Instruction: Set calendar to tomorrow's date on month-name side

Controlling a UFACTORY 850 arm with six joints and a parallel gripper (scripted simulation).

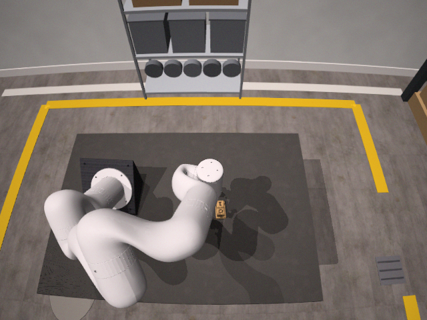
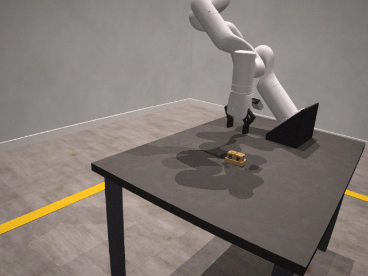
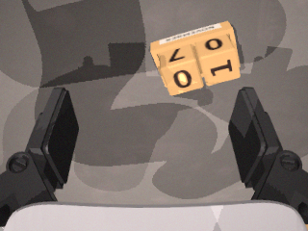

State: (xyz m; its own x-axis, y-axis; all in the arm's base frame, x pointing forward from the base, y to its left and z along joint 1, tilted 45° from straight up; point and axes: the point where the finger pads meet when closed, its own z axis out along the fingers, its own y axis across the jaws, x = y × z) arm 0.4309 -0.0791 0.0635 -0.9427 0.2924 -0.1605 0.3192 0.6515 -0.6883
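My gripper is now 110 mm above the calendar cube, 50 mm short of it and 10 mm to the right of it. The rest, counted from my hand: wooden tray: 120 mm below, 40 mm ahead, 30 mm to the left.
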